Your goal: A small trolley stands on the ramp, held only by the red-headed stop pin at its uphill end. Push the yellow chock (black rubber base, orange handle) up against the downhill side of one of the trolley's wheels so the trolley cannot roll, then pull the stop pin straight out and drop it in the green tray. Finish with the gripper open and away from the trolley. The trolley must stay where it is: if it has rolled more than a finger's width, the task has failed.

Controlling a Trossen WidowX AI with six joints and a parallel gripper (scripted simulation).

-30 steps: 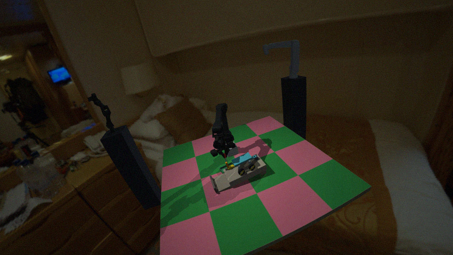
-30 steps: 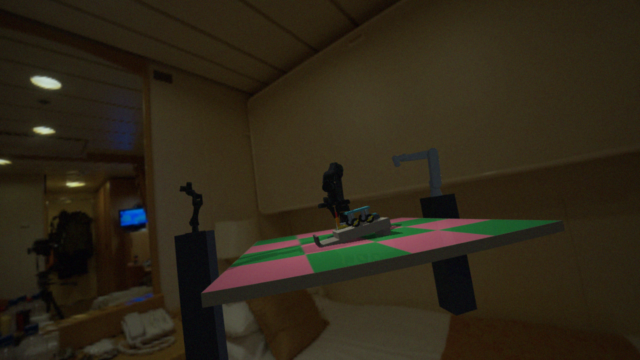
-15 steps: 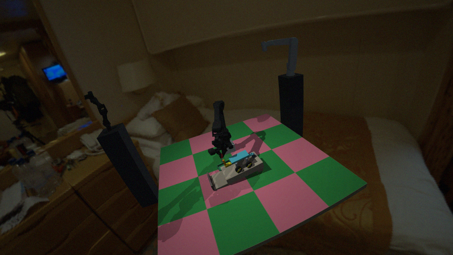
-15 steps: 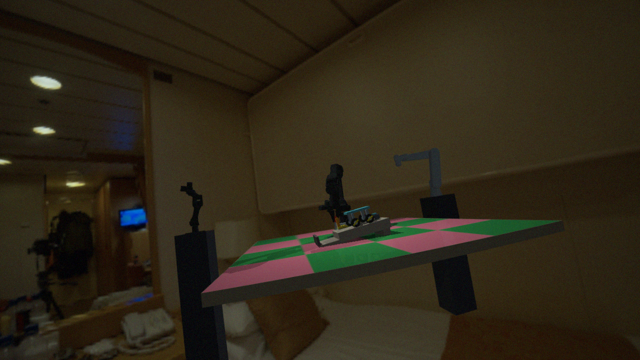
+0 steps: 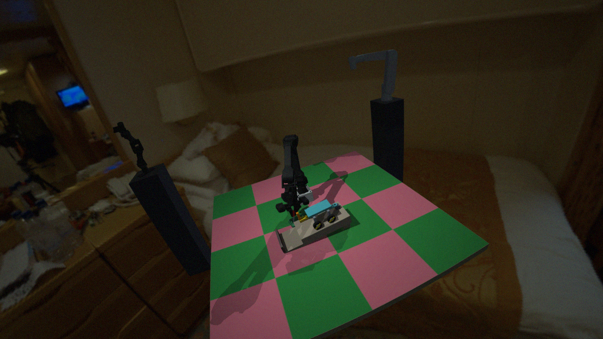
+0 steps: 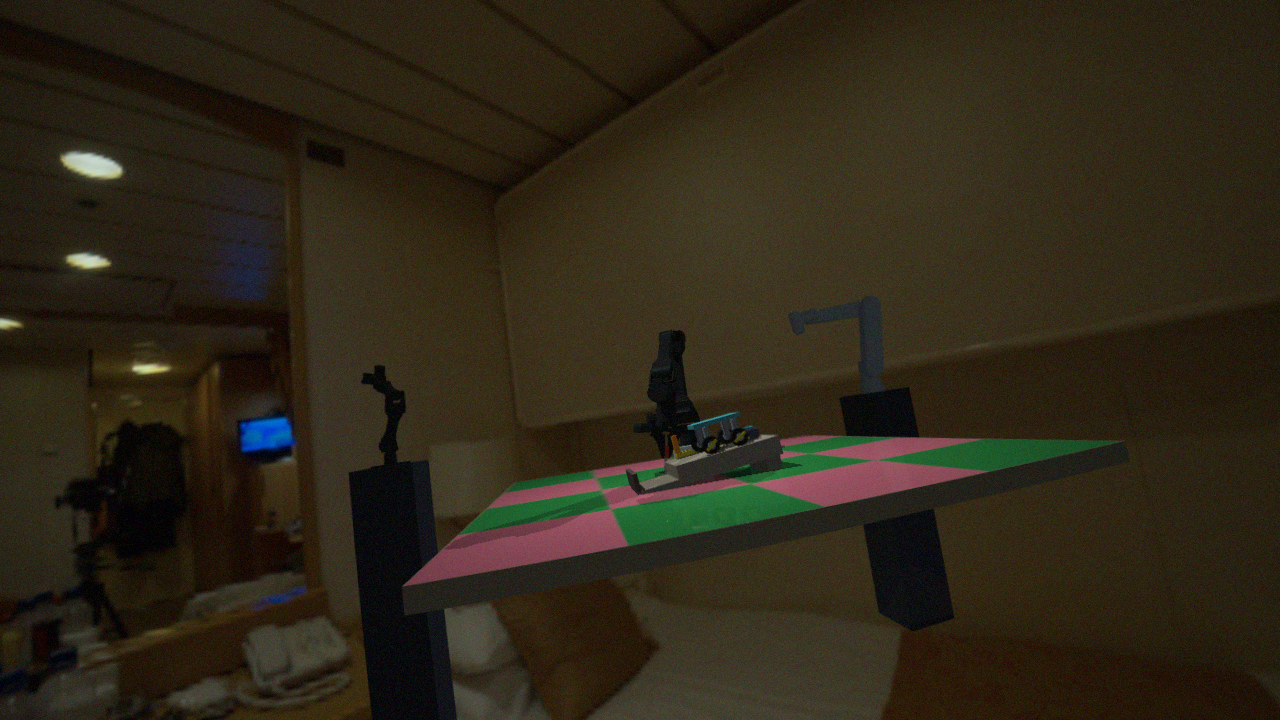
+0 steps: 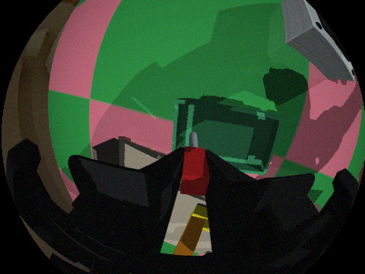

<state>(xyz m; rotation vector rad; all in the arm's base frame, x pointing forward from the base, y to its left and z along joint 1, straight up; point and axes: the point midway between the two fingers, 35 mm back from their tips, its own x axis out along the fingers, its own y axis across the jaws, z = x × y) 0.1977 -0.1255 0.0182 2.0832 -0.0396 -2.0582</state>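
Right now the green tray is 70 mm below my gripper tip and 30 mm to the left of it. From my gripper tip the other things lie so: red-headed stop pin (right at my gripper tip); then ramp (130 mm to the left, 120 mm ahead, 10 mm below); then yellow chock (70 mm ahead, 40 mm to the left, 20 mm above).
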